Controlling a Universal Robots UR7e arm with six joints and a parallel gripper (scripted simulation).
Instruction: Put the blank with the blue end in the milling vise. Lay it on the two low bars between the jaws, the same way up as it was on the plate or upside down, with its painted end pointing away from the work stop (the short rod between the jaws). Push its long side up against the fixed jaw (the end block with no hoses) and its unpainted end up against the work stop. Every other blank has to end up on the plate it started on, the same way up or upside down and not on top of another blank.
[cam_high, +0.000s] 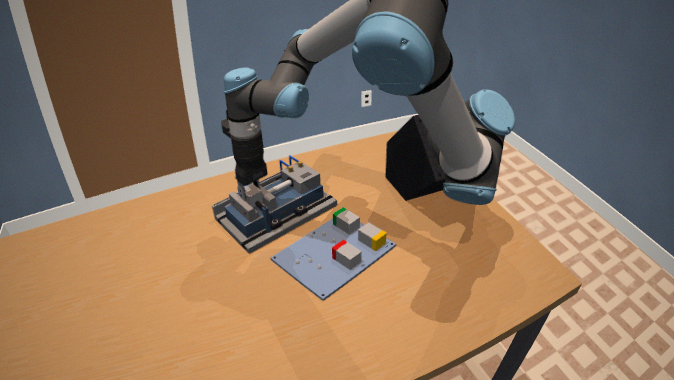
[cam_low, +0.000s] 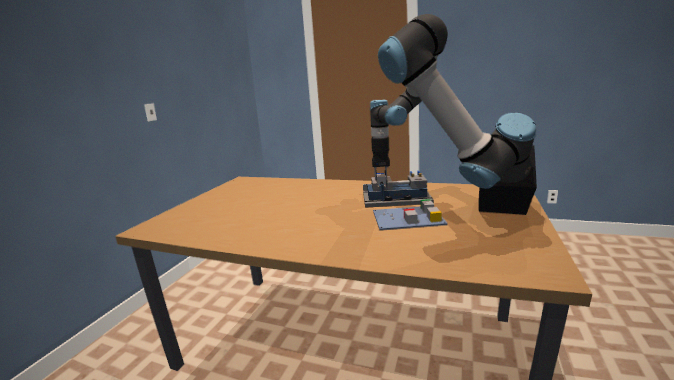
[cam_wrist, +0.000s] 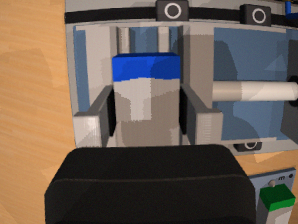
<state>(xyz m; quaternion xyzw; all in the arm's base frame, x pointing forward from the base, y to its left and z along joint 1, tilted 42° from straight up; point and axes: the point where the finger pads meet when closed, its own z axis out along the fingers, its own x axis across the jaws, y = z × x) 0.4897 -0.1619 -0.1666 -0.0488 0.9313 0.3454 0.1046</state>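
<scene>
My gripper is now 20 mm above the blue-ended blank. The rest, counted from my hand: work stop (10 mm behind, 50 mm to the left, 30 mm below); then pale rod (90 mm behind, 10 mm to the right, 40 mm below); then fixed jaw (30 mm ahead, 10 mm to the left, 40 mm below).
</scene>
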